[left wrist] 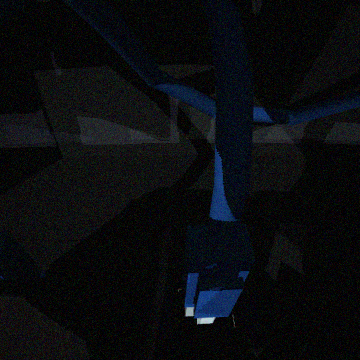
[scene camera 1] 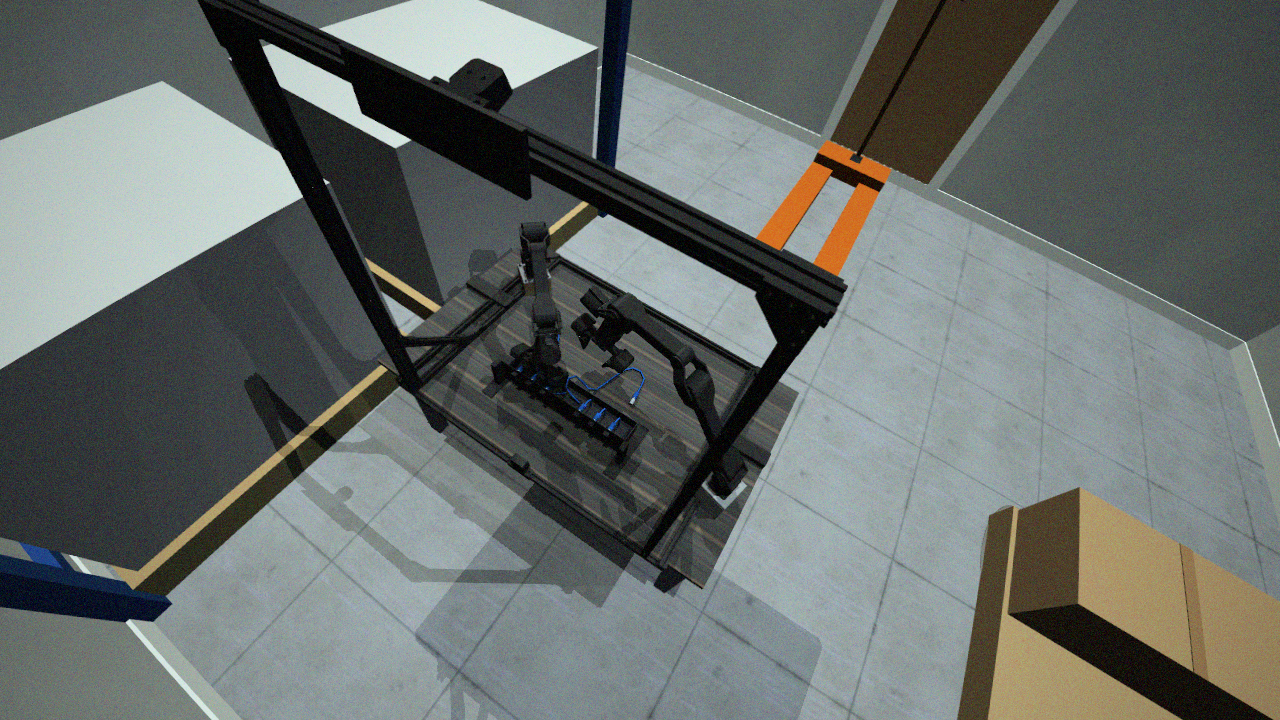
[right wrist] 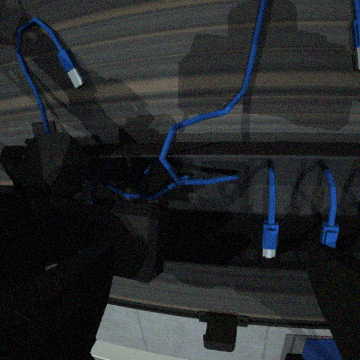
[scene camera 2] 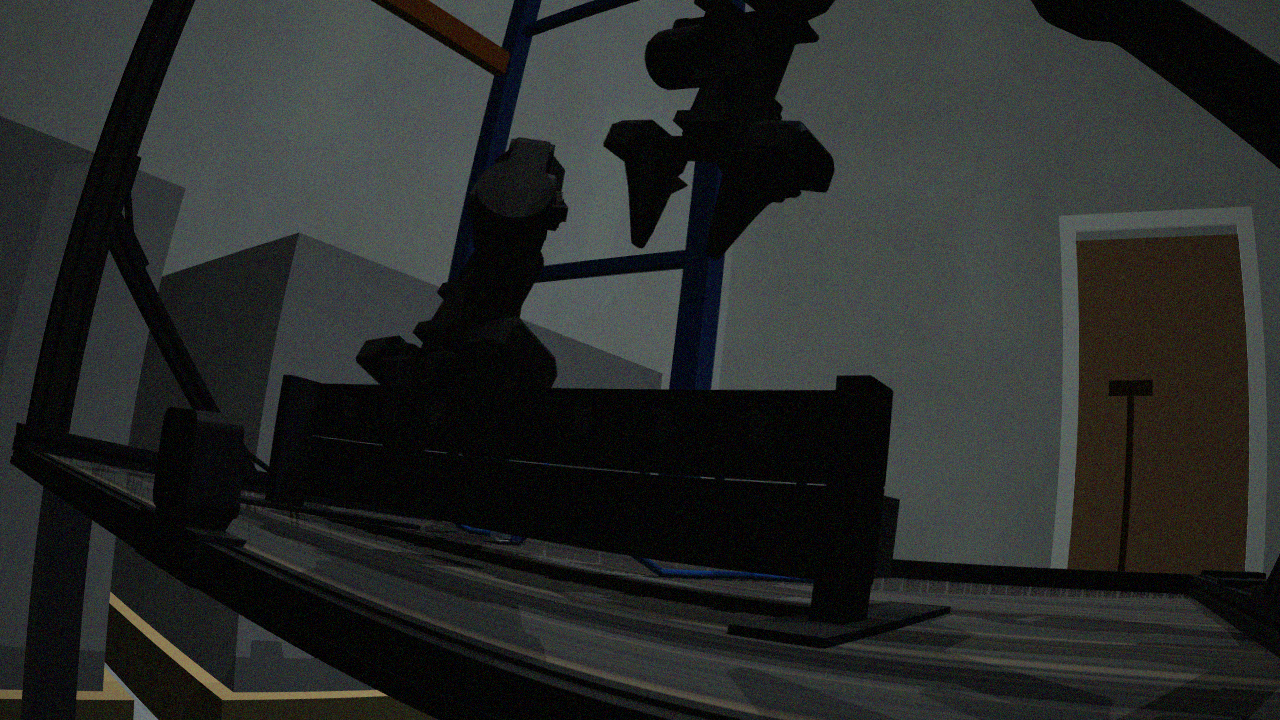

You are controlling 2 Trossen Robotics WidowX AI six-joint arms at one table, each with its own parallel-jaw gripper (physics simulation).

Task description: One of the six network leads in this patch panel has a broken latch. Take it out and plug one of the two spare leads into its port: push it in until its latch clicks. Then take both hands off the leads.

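Frame: origin at the left arm's base, x left, y ahead, z down, level; metres.
Seen in the pictures: left gripper, between the fingertips: [left wrist: 204,210] [scene camera 1: 533,385] [right wrist: 111,219] [scene camera 2: 397,455]; right gripper, between the fingertips: [scene camera 1: 593,357] [right wrist: 213,254] [scene camera 2: 672,251]; right arm's base, origin of its link: [scene camera 1: 722,484].
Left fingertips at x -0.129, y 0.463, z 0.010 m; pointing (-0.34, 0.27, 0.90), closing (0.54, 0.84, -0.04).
Observation:
Pixels of each thing's top centre, then the offset from my left fingertips to it. "*": a spot on its surface instead.
- black patch panel, centre of its top: [scene camera 2: 529,393] [right wrist: 198,245] [scene camera 1: 565,393] dz -0.050, dx +0.075, dy +0.087 m
- blue plug, a spot on its surface: [left wrist: 214,300] * dz -0.035, dx +0.011, dy -0.010 m
- spare lead's free plug, a spot on its surface: [right wrist: 73,76] * dz +0.047, dx +0.107, dy -0.133 m
- second loose plug, a spot on its surface: [right wrist: 357,43] * dz +0.050, dx +0.298, dy +0.113 m
The black patch panel [scene camera 1: 622,436] [scene camera 2: 637,443] [right wrist: 214,236] stands on the wooden table with blue leads plugged in. My left gripper [scene camera 1: 540,366] [scene camera 2: 459,367] is down at the panel's left part and shut narrow. In the left wrist view a blue plug [left wrist: 214,300] with its lead [left wrist: 232,143] sits right between the fingers; it is too dark to see them press on it. My right gripper [scene camera 1: 599,342] [scene camera 2: 683,236] is open and empty, high above the panel. A spare lead's free plug [scene camera 1: 632,400] [right wrist: 73,76] lies behind the panel. Two plugged leads [right wrist: 270,237] [right wrist: 329,233] show in the right wrist view.
A black gantry frame [scene camera 1: 680,229] spans the table. A blue post [scene camera 1: 612,79] [scene camera 2: 697,322] stands behind it. A second loose plug [right wrist: 357,43] shows at the right wrist view's top right edge. The table's front edge [right wrist: 214,311] lies below the panel.

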